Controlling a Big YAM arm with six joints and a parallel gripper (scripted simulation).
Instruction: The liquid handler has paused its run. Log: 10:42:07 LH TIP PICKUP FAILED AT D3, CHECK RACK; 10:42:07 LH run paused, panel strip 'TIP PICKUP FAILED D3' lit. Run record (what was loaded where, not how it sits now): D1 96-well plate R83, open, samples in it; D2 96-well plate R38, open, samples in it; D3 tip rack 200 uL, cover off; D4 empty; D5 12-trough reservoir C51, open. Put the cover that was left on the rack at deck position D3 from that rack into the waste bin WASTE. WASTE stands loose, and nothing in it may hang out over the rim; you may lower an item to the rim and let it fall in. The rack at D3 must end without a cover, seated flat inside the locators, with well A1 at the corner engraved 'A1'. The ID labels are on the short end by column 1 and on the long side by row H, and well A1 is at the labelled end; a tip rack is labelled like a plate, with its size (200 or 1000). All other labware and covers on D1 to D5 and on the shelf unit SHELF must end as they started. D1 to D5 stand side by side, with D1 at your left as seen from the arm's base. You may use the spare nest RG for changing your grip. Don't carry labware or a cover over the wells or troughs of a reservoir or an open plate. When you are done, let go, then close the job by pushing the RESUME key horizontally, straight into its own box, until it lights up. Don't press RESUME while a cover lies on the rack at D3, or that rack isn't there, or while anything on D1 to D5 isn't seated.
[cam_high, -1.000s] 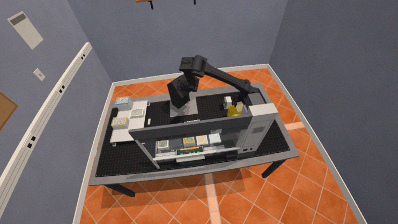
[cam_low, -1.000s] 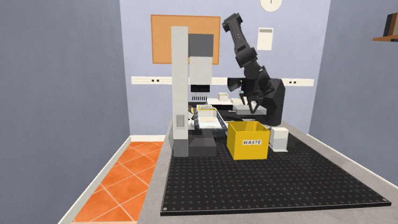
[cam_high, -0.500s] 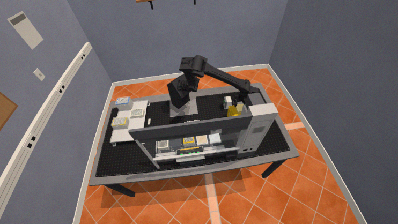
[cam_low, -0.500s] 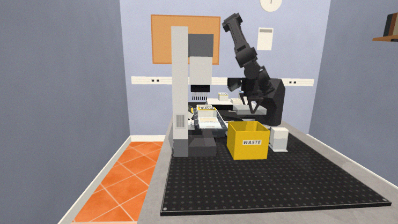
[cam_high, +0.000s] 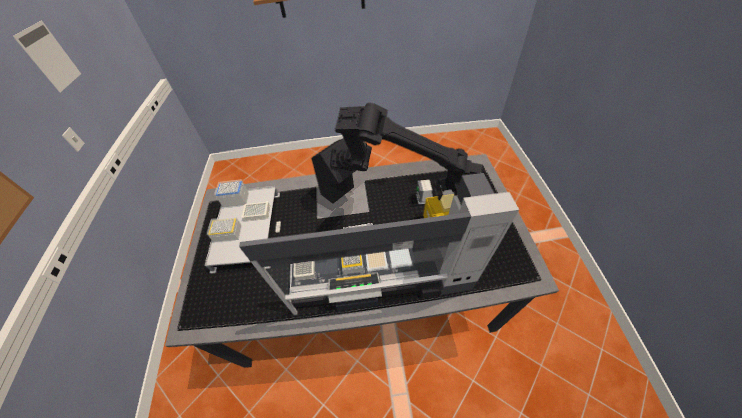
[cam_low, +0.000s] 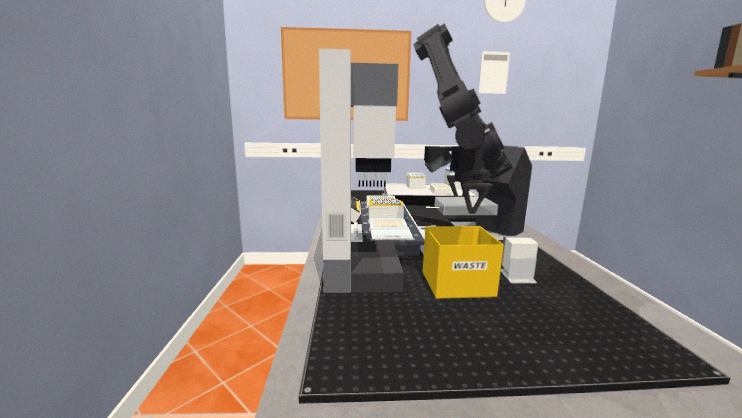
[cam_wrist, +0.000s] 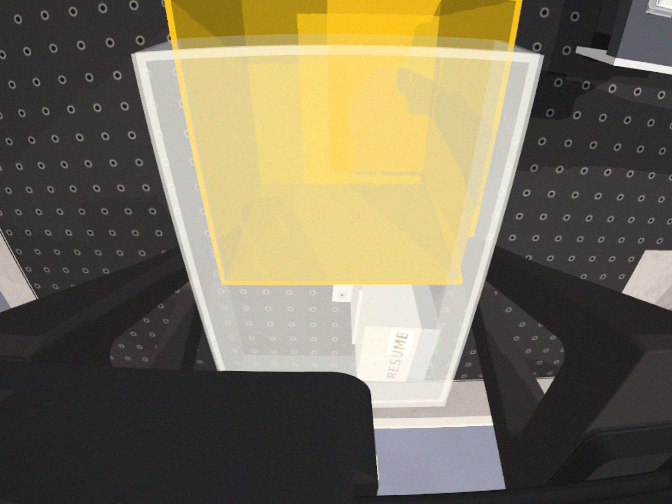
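The yellow waste bin lies 17 cm below my hand. From my hand the other things lie so: tower 31 cm ahead, 6 cm to the left, 6 cm above; clear cover right at my hand; white resume box 15 cm below, 15 cm behind, 11 cm to the right.
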